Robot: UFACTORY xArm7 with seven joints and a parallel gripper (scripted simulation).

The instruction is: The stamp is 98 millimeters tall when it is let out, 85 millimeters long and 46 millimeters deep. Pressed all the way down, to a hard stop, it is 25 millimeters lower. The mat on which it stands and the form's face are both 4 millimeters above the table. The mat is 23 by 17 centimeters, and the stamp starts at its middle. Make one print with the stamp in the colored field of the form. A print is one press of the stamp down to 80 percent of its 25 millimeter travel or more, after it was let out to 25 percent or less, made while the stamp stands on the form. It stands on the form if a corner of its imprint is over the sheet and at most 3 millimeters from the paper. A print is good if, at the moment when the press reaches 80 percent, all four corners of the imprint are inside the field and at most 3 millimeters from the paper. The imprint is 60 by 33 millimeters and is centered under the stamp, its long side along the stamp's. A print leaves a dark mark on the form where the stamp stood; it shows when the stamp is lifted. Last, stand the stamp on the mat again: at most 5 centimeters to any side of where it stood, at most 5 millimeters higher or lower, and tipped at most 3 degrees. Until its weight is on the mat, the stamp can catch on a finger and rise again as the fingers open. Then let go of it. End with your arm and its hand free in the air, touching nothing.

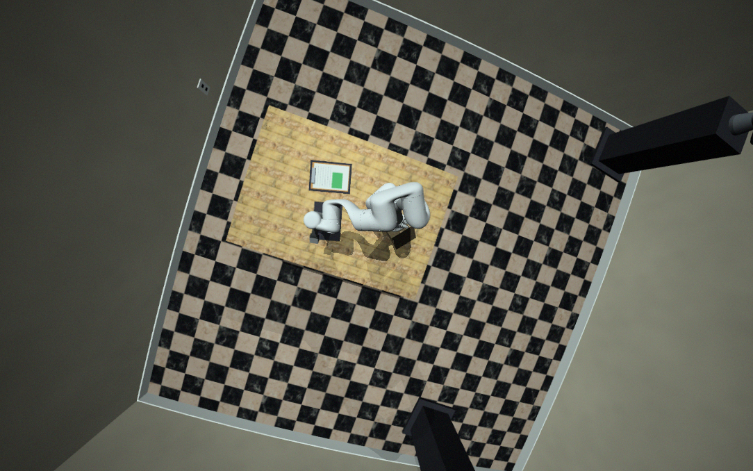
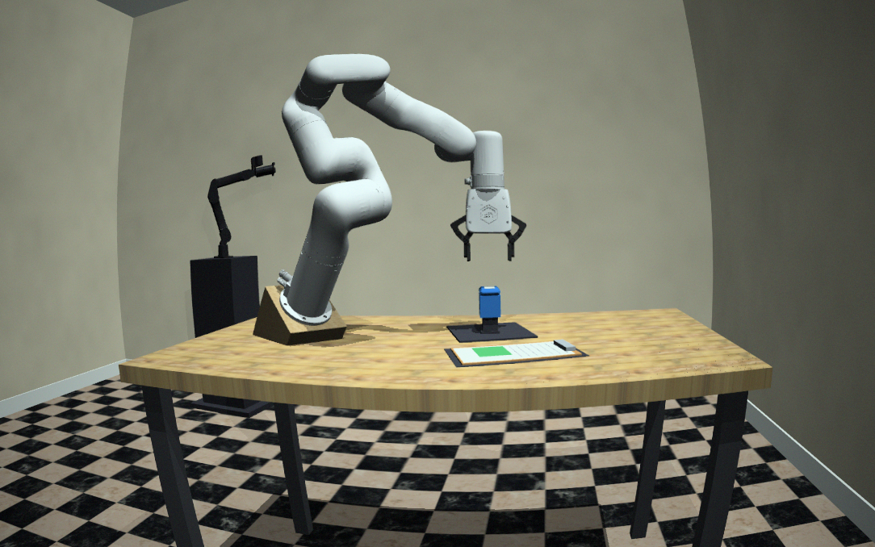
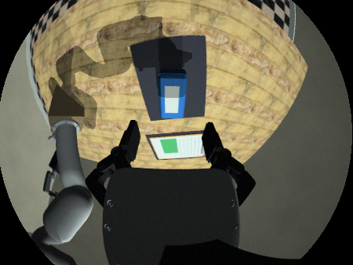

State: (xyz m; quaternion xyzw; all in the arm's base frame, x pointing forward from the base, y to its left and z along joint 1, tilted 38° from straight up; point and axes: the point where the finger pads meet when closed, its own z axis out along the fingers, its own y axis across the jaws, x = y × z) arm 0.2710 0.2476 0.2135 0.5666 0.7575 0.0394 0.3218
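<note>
Right now my hand is 12 cm above the blue stamp and 1 cm to the right of it. Also, from my hand: dark mat: 17 cm below, 1 cm to the left.
</note>
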